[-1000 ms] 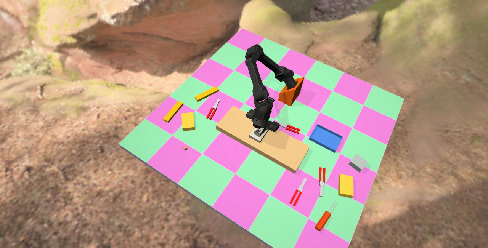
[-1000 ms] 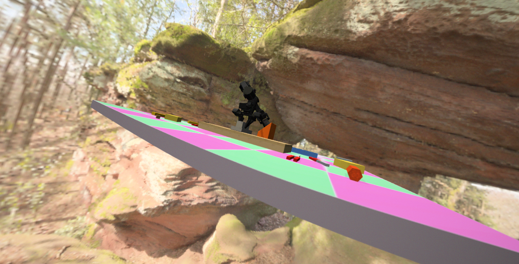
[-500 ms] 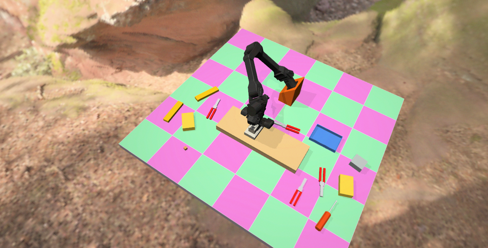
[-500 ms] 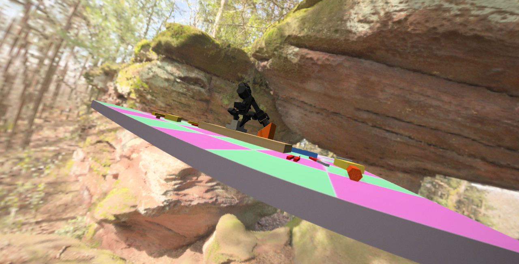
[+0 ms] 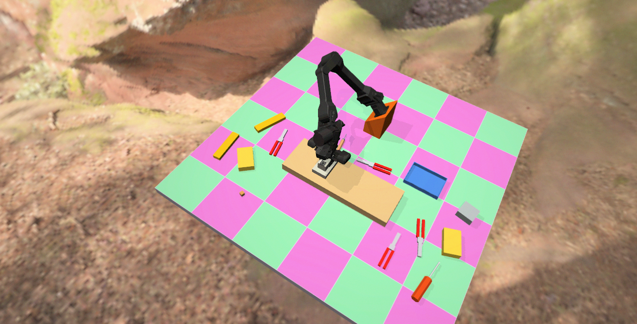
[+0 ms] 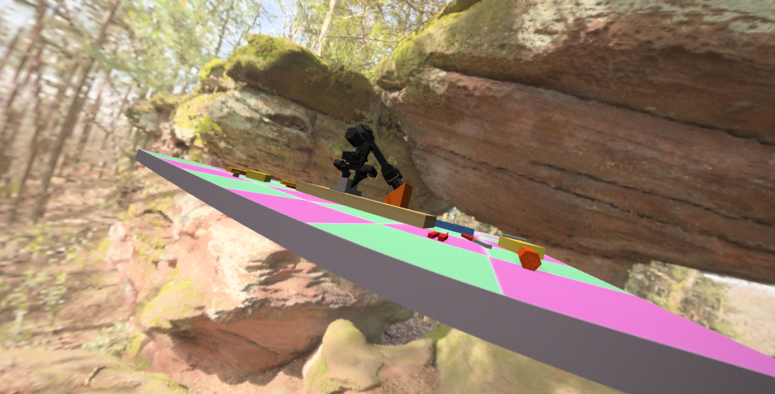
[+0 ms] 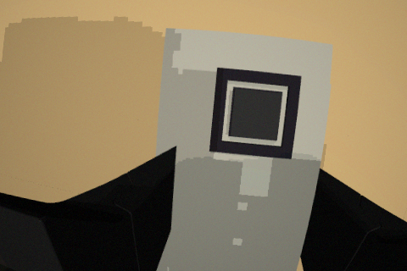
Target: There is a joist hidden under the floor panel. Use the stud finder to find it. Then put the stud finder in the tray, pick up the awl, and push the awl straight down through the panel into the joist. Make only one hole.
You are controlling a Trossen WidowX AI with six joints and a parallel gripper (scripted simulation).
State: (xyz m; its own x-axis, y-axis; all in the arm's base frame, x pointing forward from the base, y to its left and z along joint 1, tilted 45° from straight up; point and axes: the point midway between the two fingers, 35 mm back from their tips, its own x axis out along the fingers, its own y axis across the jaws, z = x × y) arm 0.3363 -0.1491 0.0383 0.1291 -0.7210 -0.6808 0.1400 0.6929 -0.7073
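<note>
Right now my gripper tip is 15 cm past the blue tray, 43 cm to the right of it and 5 cm above it. The rest, counted from my gripper tip: tiny brown cube 26 cm ahead, 27 cm to the right, 6 cm below; then awl 20 cm behind, 1 cm to the left, 6 cm below; then grey stud finder 1 cm ahead, 2 cm above.
</note>
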